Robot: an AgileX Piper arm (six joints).
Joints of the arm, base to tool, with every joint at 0 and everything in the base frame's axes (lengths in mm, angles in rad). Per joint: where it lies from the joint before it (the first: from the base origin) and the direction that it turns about. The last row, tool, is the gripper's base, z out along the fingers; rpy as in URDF.
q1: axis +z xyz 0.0 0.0 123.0
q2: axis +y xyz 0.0 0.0 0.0
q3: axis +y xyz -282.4 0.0 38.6
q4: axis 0.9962 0 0.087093 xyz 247.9 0.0 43.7
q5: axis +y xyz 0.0 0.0 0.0
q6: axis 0.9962 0 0.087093 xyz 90.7 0.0 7.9
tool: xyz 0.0 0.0 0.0 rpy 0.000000 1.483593 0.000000
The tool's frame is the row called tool.
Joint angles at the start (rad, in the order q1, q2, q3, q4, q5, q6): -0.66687, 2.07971, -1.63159, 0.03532, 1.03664, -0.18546
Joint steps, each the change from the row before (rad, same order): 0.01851, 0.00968, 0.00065, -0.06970, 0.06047, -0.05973; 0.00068, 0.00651, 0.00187, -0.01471, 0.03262, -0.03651; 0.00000, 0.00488, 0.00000, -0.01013, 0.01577, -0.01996; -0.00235, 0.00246, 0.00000, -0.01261, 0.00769, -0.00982; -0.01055, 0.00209, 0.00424, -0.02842, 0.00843, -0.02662; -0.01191, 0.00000, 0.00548, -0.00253, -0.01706, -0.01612; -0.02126, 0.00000, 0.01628, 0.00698, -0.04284, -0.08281; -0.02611, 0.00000, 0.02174, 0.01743, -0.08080, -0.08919; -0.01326, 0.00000, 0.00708, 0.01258, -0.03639, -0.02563; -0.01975, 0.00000, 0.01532, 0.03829, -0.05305, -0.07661; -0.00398, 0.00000, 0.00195, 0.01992, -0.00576, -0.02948; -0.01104, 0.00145, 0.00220, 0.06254, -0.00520, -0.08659
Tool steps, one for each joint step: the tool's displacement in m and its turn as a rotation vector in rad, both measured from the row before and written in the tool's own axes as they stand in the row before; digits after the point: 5 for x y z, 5 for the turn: 0.00528, 0.00310, 0.00420, 0.04205, 0.08168, -0.11169; 0.00328, -0.00003, 0.00313, 0.00187, 0.04294, -0.04399; 0.00142, -0.00037, 0.00205, 0.00276, 0.02238, -0.02445; 0.00119, -0.00170, 0.00108, 0.00788, 0.01329, -0.01278; 0.00359, -0.00581, 0.00213, 0.01971, 0.02307, -0.02802; 0.00139, -0.00483, 0.00175, 0.00575, -0.00908, -0.00580; 0.00234, -0.00748, 0.00463, 0.00383, -0.02517, -0.06008; 0.00154, -0.00925, 0.00579, 0.01403, -0.05707, -0.05637; 0.00093, -0.00467, 0.00191, 0.00671, -0.02915, -0.00616; 0.00180, -0.00515, 0.00370, -0.00320, -0.04656, -0.03568; 0.00009, -0.00023, 0.00044, -0.00996, -0.01215, -0.01366; 0.00011, -0.00015, 0.00101, -0.03537, -0.03220, -0.03792
